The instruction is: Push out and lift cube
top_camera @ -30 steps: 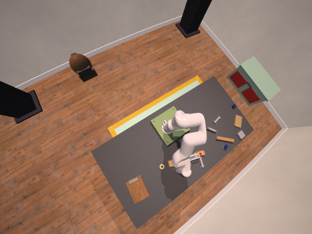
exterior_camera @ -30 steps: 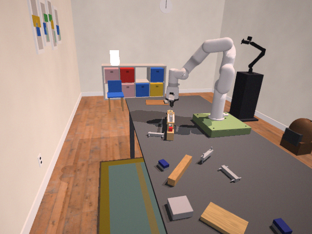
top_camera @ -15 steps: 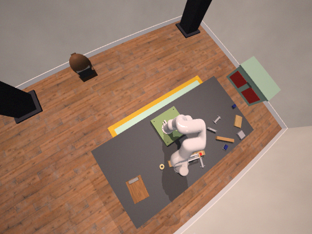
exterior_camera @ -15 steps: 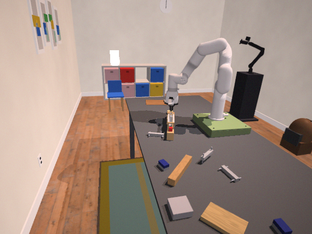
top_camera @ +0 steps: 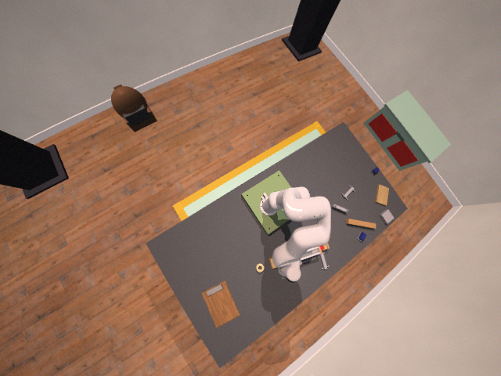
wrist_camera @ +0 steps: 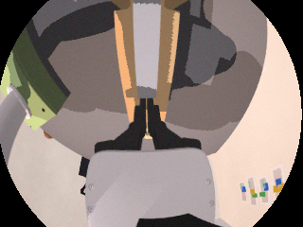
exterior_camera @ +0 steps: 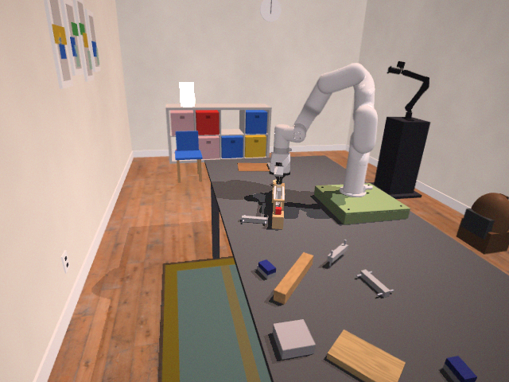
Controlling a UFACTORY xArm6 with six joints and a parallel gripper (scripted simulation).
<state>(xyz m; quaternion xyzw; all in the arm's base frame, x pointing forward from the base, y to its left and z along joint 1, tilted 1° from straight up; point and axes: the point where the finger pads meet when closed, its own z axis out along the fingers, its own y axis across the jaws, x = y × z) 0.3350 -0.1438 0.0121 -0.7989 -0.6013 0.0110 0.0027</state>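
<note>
Right now my hand is 90 mm short of the red cube, 300 mm to the right of it and 10 mm above it. Round my hand: wooden bar: 140 mm ahead, 680 mm to the left, 50 mm below; wooden channel: 60 mm ahead, 190 mm to the left, 10 mm below; grey block: 220 mm ahead, 910 mm to the left, 50 mm below.
</note>
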